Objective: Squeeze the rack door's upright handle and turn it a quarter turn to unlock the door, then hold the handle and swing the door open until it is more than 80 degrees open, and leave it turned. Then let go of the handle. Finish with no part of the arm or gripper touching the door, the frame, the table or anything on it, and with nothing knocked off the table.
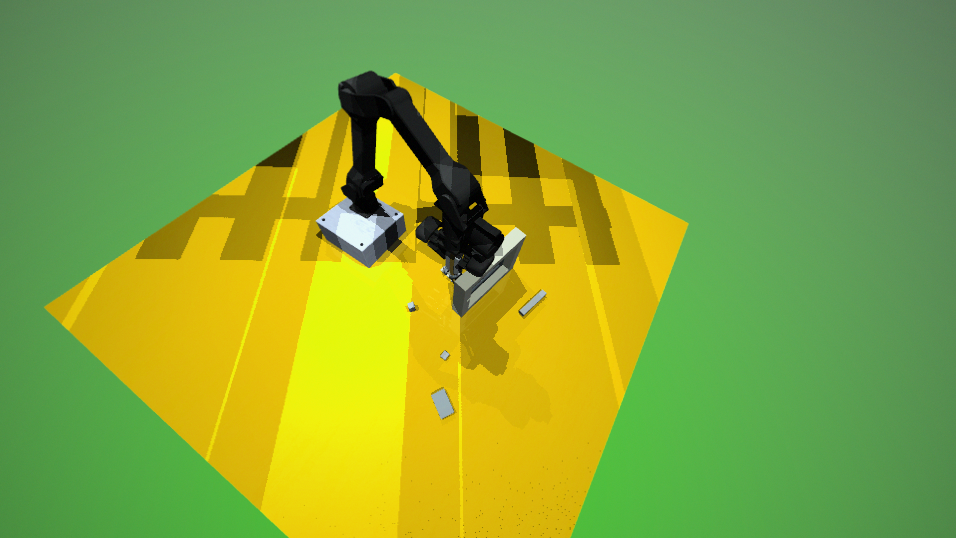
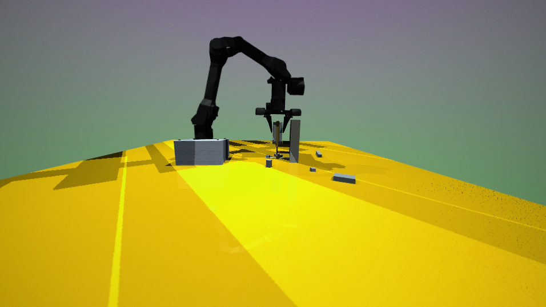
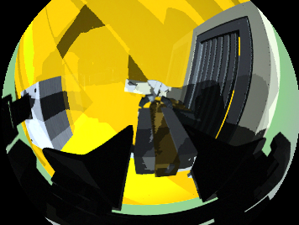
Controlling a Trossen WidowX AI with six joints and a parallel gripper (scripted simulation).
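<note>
Now: the upright handle 20 mm below my gripper tip and 10 mm to the left of it. The rest, counted from my gripper tip: thin bar: 220 mm ahead, 110 mm below, 70 mm to the left; then flat plate: 280 mm to the right, 150 mm ahead, 110 mm below.
</note>
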